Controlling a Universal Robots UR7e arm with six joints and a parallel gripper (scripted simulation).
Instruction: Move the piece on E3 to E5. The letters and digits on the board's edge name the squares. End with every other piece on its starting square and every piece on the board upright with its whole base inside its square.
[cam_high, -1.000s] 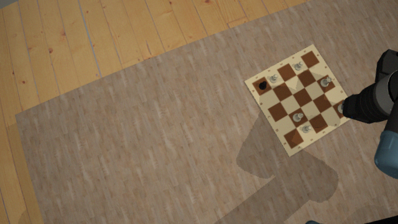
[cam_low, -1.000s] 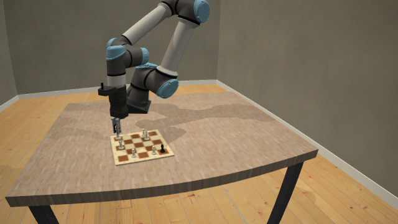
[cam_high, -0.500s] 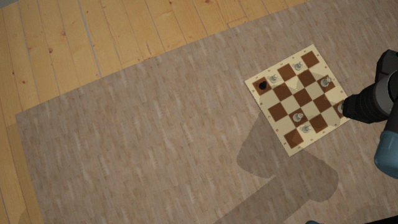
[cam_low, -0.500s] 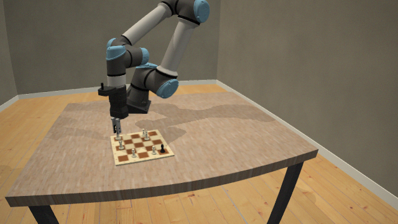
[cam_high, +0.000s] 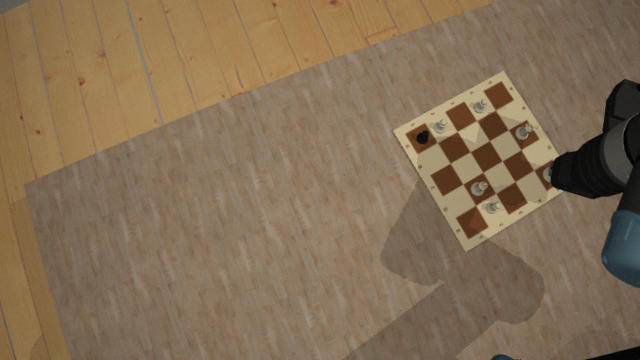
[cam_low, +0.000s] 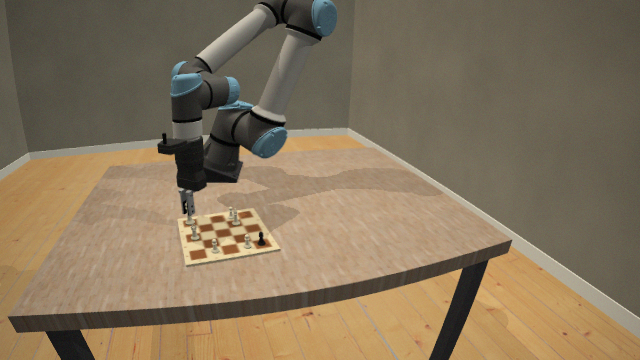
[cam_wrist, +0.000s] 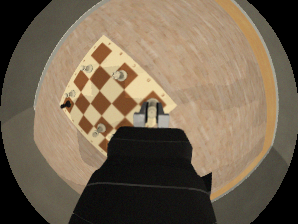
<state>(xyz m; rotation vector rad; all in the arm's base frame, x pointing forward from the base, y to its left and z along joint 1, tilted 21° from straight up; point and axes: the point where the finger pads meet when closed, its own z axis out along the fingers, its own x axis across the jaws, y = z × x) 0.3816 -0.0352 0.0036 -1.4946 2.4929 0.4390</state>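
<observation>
The white chess piece lies 10 mm below my hand. Also, from my hand: chessboard 50 mm ahead, 100 mm to the left, 50 mm below; black pawn 100 mm ahead, 190 mm to the left, 30 mm below.
</observation>
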